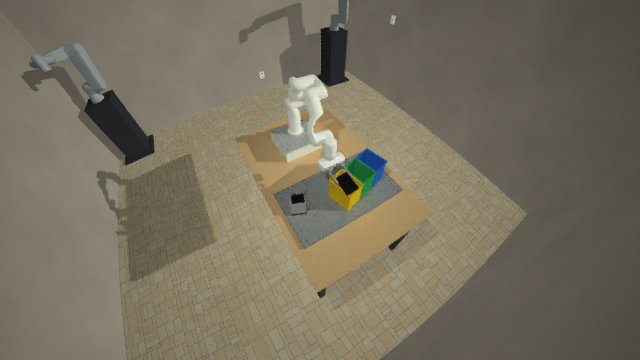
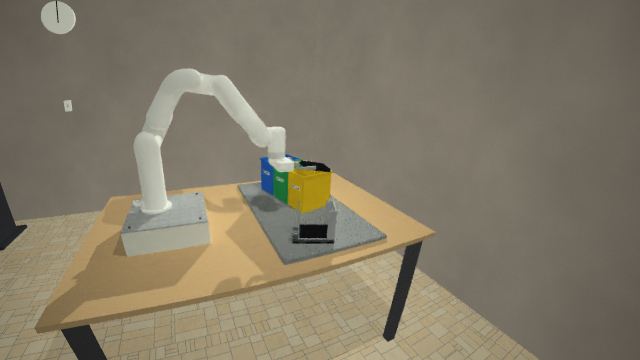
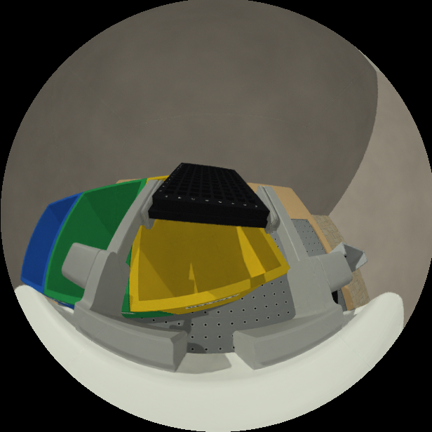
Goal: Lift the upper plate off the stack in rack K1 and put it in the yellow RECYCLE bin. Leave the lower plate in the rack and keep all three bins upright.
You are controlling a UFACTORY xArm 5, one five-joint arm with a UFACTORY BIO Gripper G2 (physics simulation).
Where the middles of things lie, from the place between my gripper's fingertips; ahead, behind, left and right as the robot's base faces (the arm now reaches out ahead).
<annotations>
Right now my hand is 12 cm above the yellow bin [image 2: 312, 188] and 1 cm to the right of it. From my hand the other things lie so: green bin [image 3: 94, 218] (14 cm to the left, 12 cm below, 3 cm behind).
</annotations>
